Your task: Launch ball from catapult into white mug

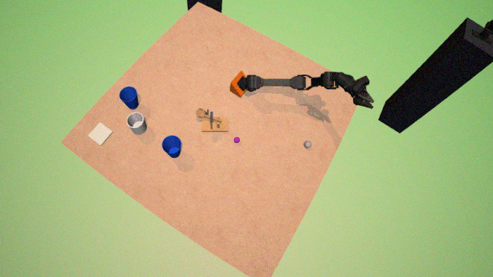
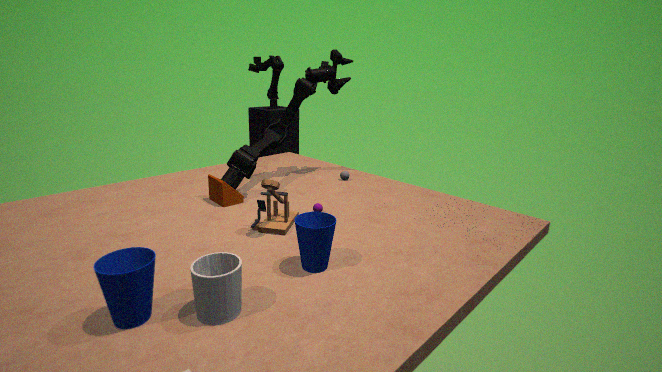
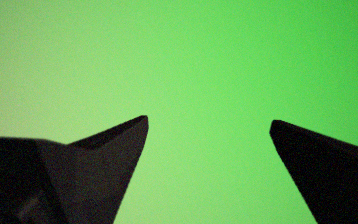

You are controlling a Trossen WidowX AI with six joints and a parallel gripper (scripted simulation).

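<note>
Right now the wooden catapult is 300 mm ahead of my gripper tip, 660 mm to the right of it and 380 mm below it. Round my gripper tip: purple ball 300 mm ahead, 470 mm to the right, 440 mm below; white mug 540 mm ahead, 950 mm to the right, 420 mm below; grey ball 110 mm ahead, 140 mm to the right, 430 mm below.
</note>
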